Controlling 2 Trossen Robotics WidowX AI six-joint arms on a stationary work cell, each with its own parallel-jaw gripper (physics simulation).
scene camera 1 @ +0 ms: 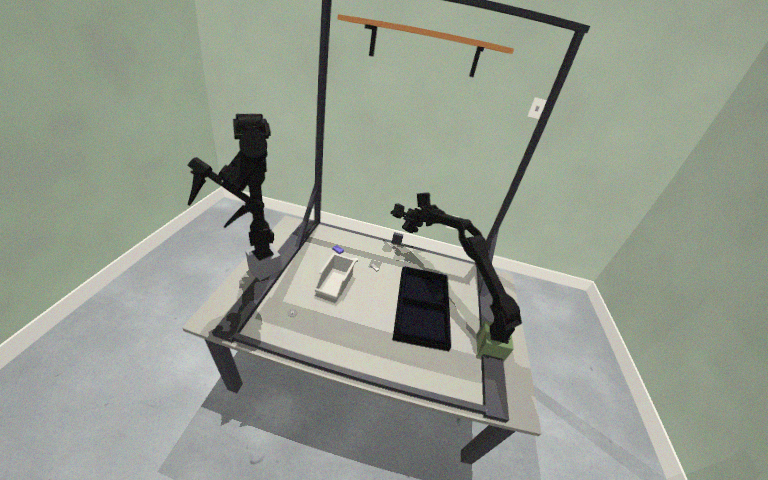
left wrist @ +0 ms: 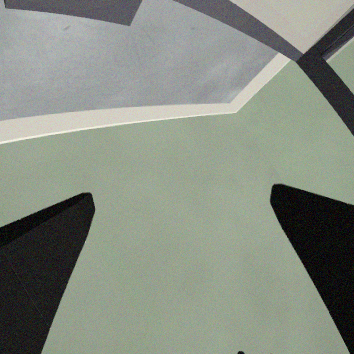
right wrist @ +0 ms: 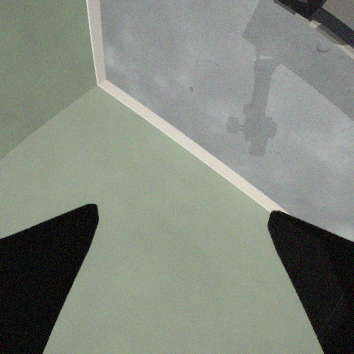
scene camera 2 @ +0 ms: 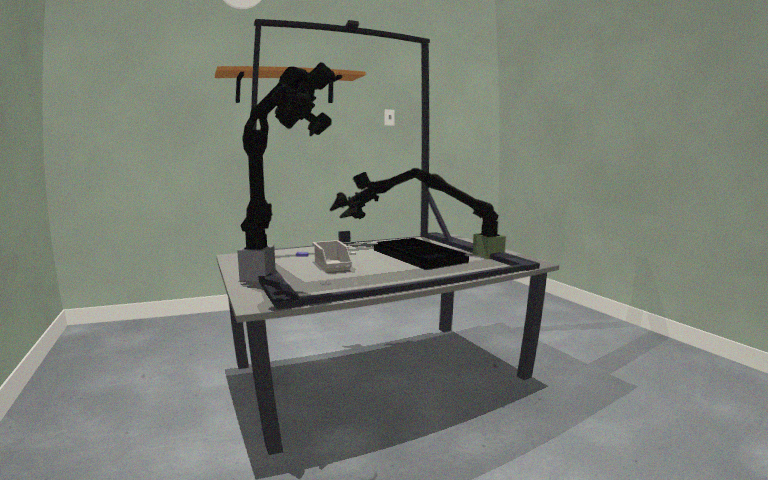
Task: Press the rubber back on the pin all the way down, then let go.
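Seen in the pictures: left gripper, fingertip midpoint: (left wrist: 182,197) (scene camera 2: 334,214); right gripper, fingertip midpoint: (scene camera 1: 206,216) (right wrist: 185,215) (scene camera 2: 298,125); left arm's base at its link origin: (scene camera 1: 498,334) (scene camera 2: 489,235); right arm's base at its link origin: (scene camera 1: 262,253) (scene camera 2: 256,247).
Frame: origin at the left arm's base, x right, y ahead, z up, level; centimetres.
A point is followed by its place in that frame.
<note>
My left gripper (scene camera 1: 399,220) @[y 48.2, x 53.7, z 4.7 cm] (scene camera 2: 337,213) @[y 48.2, x 53.7, z 4.7 cm] (left wrist: 182,197) @[y 48.2, x 53.7, z 4.7 cm] is open and empty, raised well above the back of the table. A small pale item (scene camera 1: 374,264) @[y 51.9, x 27.3, z -7.6 cm] lies on the table below it, to the right of the bin. A small pale round item (scene camera 1: 292,312) @[y 74.3, x -8.8, z -7.8 cm] lies nearer the front left. Both are too small to tell which, if either, is the pin or its rubber back. The pin and rubber do not show in either wrist view. My right gripper (scene camera 1: 208,215) @[y 86.9, x -23.8, z 39.7 cm] (right wrist: 185,215) @[y 86.9, x -23.8, z 39.7 cm] is open and empty, high beyond the table's left side.
A white bin (scene camera 1: 334,279) @[y 65.8, x 13.0, z -8.1 cm] (scene camera 2: 333,263) @[y 67.8, x 2.4, z -5.2 cm] stands left of centre on the table (scene camera 1: 351,333) @[y 51.3, x -9.7, z -8.6 cm], with a small blue block (scene camera 1: 338,249) @[y 70.4, x 31.4, z -7.4 cm] (scene camera 2: 302,254) @[y 71.0, x 30.7, z -7.7 cm] behind it. A black tray (scene camera 1: 421,305) @[y 28.2, x 11.1, z -7.5 cm] (scene camera 2: 421,253) @[y 26.7, x 11.3, z -7.4 cm] lies at the right. A dark upright frame (scene camera 1: 322,113) @[y 87.1, x 47.5, z 48.0 cm] (scene camera 2: 424,135) @[y 3.5, x 47.3, z 42.9 cm] rises at the back.
</note>
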